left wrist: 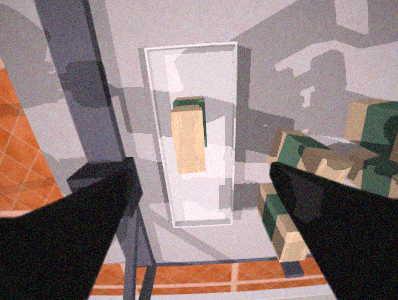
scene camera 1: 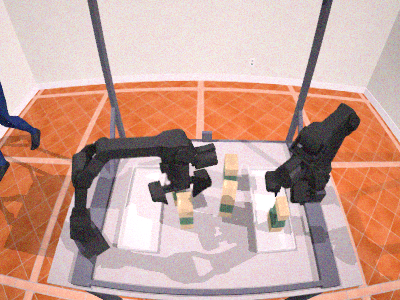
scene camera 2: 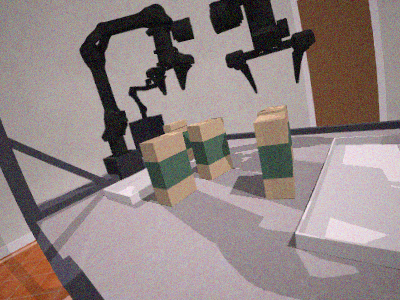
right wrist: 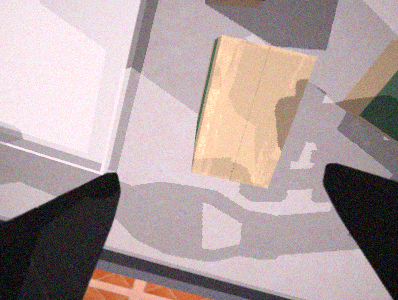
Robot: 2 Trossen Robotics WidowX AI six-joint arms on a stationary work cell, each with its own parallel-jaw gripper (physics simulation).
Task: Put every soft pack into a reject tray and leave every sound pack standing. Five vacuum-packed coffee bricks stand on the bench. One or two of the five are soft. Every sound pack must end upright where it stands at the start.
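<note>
Five tan coffee bricks with green bands stand upright. The front left pack is below my right gripper, which is open, empty and clear above it. The back left pack is mostly hidden in scene camera 1. The centre pack and back centre pack stand apart from the grippers. The fifth pack stands in the right-hand tray. My left gripper is open and empty above that tray.
The other tray lies at the left in scene camera 1 and holds no pack. Dark frame rails edge the bench, with upright posts at the back. A figure's blue limbs show at the far left.
</note>
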